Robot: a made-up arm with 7 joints. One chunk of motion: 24 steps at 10 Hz.
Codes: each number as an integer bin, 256 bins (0 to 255) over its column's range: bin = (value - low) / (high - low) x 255, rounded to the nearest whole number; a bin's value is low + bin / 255 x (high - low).
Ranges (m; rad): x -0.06..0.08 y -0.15..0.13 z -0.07..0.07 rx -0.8..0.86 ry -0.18..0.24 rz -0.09..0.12
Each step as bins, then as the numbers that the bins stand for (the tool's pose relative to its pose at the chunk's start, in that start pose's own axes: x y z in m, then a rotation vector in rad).
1 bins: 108 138 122 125 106 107
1 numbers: -0.0007 0.0015 -0.0030 0.0137 -0.0054 -0.0019
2 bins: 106 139 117 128 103 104
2 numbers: -0.0018 0.0026 -0.0058 0.0333 -0.0104 -0.0044
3 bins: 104 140 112 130 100 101
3 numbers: -0.0029 0.0037 -0.0085 0.0463 -0.0153 -0.0068
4 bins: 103 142 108 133 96 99
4 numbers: -0.0035 0.0059 -0.0107 0.0658 -0.0219 -0.0085
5 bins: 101 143 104 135 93 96
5 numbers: -0.0045 0.0070 -0.0129 0.0788 -0.0268 -0.0109
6 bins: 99 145 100 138 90 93
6 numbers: -0.0056 0.0092 -0.0151 0.0984 -0.0318 -0.0134
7 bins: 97 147 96 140 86 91
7 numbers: -0.0067 0.0114 -0.0173 0.1114 -0.0384 -0.0151
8 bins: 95 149 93 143 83 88
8 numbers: -0.0078 0.0136 -0.0189 0.1309 -0.0433 -0.0175
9 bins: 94 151 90 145 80 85
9 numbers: -0.0084 0.0158 -0.0206 0.1439 -0.0482 -0.0200
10 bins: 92 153 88 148 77 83
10 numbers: -0.0095 0.0180 -0.0217 0.1635 -0.0532 -0.0216
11 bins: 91 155 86 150 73 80
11 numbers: -0.0100 0.0202 -0.0228 0.1765 -0.0598 -0.0241
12 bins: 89 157 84 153 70 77
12 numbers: -0.0111 0.0224 -0.0239 0.1960 -0.0647 -0.0266
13 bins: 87 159 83 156 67 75
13 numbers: -0.0122 0.0246 -0.0244 0.2155 -0.0696 -0.0282
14 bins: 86 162 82 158 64 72
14 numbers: -0.0128 0.0279 -0.0250 0.2285 -0.0746 -0.0307
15 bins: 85 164 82 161 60 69
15 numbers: -0.0133 0.0301 -0.0250 0.2481 -0.0812 -0.0332
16 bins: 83 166 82 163 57 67
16 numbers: -0.0144 0.0323 -0.0250 0.2611 -0.0861 -0.0348
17 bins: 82 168 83 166 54 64
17 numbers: -0.0150 0.0345 -0.0244 0.2806 -0.0911 -0.0373
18 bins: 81 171 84 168 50 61
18 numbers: -0.0155 0.0378 -0.0239 0.2936 -0.0976 -0.0398
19 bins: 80 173 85 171 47 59
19 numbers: -0.0161 0.0400 -0.0233 0.3132 -0.1026 -0.0414
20 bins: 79 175 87 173 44 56
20 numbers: -0.0166 0.0422 -0.0222 0.3262 -0.1075 -0.0439
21 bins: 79 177 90 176 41 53
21 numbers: -0.0166 0.0444 -0.0206 0.3457 -0.1125 -0.0464
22 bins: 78 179 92 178 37 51
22 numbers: -0.0172 0.0465 -0.0195 0.3587 -0.1191 -0.0480
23 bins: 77 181 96 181 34 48
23 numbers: -0.0177 0.0487 -0.0173 0.3783 -0.1240 -0.0505
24 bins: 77 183 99 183 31 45
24 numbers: -0.0177 0.0509 -0.0156 0.3913 -0.1289 -0.0529
